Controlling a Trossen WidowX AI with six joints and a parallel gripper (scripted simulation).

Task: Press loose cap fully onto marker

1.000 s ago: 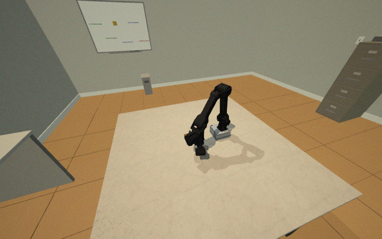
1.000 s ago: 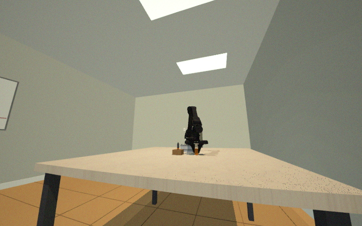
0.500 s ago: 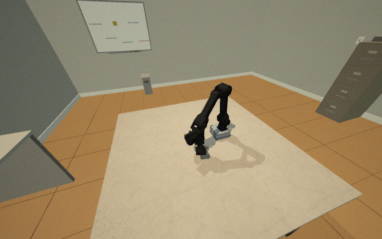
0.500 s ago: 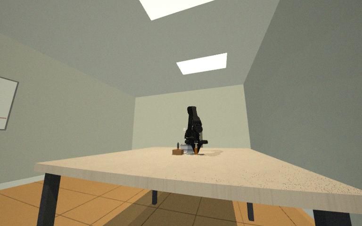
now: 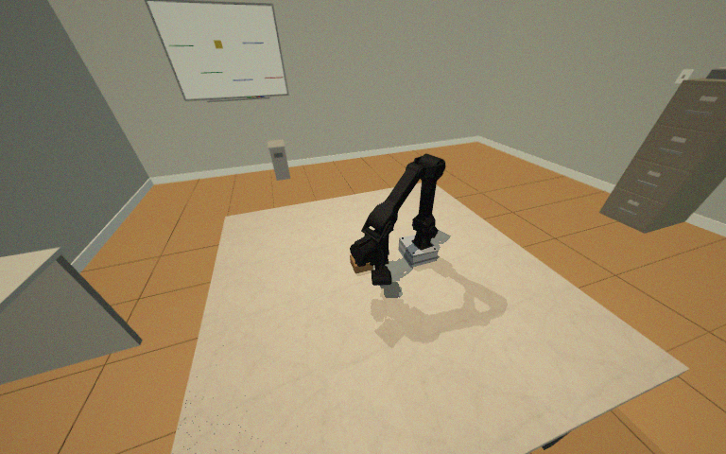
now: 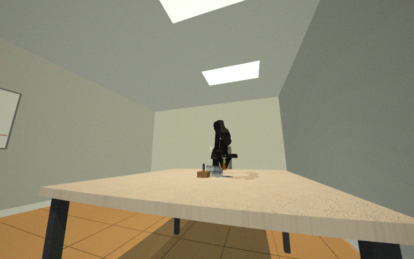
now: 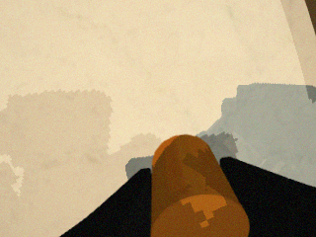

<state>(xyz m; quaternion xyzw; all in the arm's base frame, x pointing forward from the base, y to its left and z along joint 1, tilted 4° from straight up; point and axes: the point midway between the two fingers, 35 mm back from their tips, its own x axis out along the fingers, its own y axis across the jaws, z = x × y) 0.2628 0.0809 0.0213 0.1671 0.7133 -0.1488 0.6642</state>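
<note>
Right now the brown holder block is 1 cm behind my gripper tip, 15 cm to the right of it and 4 cm below it. Round my gripper tip: orange cap: 1 cm above.
</note>
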